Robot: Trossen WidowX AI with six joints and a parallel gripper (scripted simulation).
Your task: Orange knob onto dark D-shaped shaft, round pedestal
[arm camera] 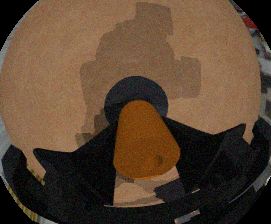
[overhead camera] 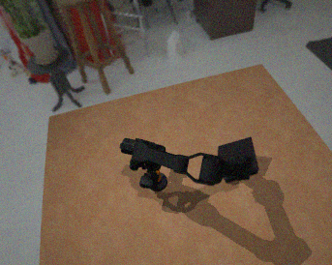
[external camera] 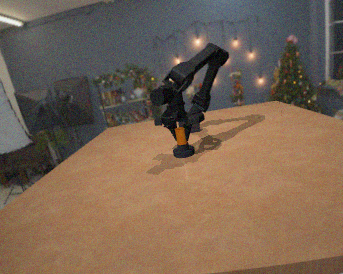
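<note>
Right now my gripper tip is 20 mm below the orange knob. From my gripper tip the other things lie so: round pedestal 20 mm below.
</note>
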